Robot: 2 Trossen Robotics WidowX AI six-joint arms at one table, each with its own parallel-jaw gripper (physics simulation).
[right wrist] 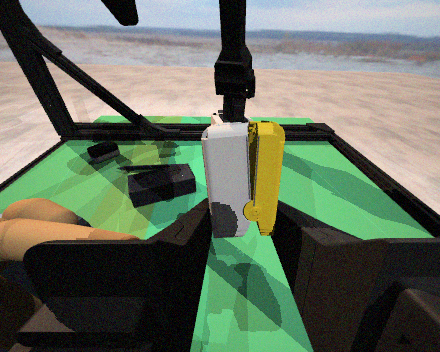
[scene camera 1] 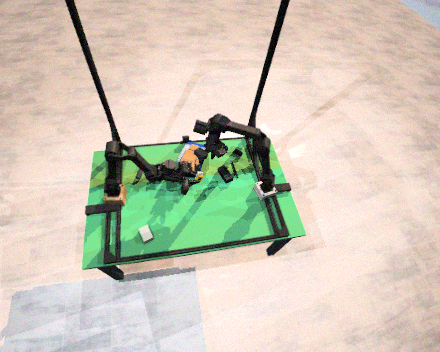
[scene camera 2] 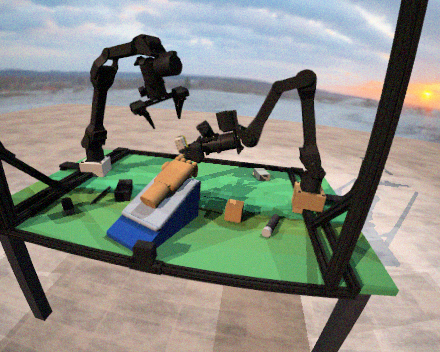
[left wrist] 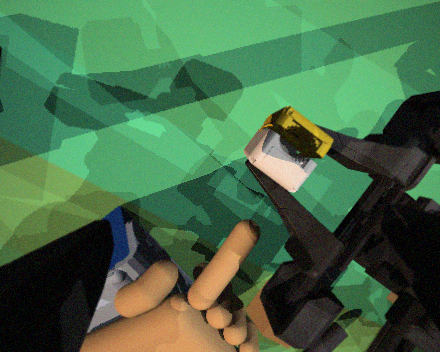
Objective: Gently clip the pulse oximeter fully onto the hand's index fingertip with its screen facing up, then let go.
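Where they show: left gripper, fingertip midpoint: [scene camera 1: 206, 162] [scene camera 2: 166, 123] [left wrist: 248, 225]; right gripper, fingertip midpoint: [right wrist: 238, 204] [scene camera 1: 199, 179] [scene camera 2: 181, 150] [left wrist: 263, 138]; left arm's base, origin of the base link: [right wrist: 233, 118] [scene camera 1: 266, 187] [scene camera 2: 95, 159]; right arm's base, origin of the base link: [scene camera 1: 113, 191] [scene camera 2: 310, 189].
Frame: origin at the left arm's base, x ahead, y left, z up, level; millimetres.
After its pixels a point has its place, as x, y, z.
Note:
The pulse oximeter [scene camera 1: 199, 176] @(388, -120, 145) [scene camera 2: 180, 143] @(382, -151, 126) [left wrist: 271, 167] @(368, -144, 142) [right wrist: 228, 175] @(395, -143, 129), white and yellow, is in my right gripper [right wrist: 238, 204] @(383, -131, 96), which is shut on it. It is turned on edge, white half left and yellow half right in the right wrist view; its screen does not show. The tan hand [scene camera 1: 189, 159] @(392, -271, 104) [scene camera 2: 173, 175] @(376, -334, 82) [left wrist: 150, 330] @(357, -275, 95) lies palm down on a wedge. Its index finger [left wrist: 225, 265] points toward the oximeter in the left wrist view, bare and apart from it. My left gripper [scene camera 2: 166, 122] @(336, -162, 195) is open and empty above the hand.
The blue-grey wedge [scene camera 2: 175, 222] @(389, -415, -22) stands at the table's near edge in scene camera 2. An orange cube [scene camera 2: 234, 210] @(560, -349, -18) and a dark cylinder [scene camera 2: 273, 222] @(674, -387, -34) lie to its right. A black box [scene camera 1: 225, 174] @(189, -180, -24) [scene camera 2: 123, 190] @(193, -231, -25) [right wrist: 162, 185] @(207, -191, -25) and pen [scene camera 2: 101, 195] @(107, -221, -54) lie to its left. A whitish box [scene camera 1: 145, 233] @(738, 19, -29) [scene camera 2: 261, 174] @(725, -22, -29) lies farther off.

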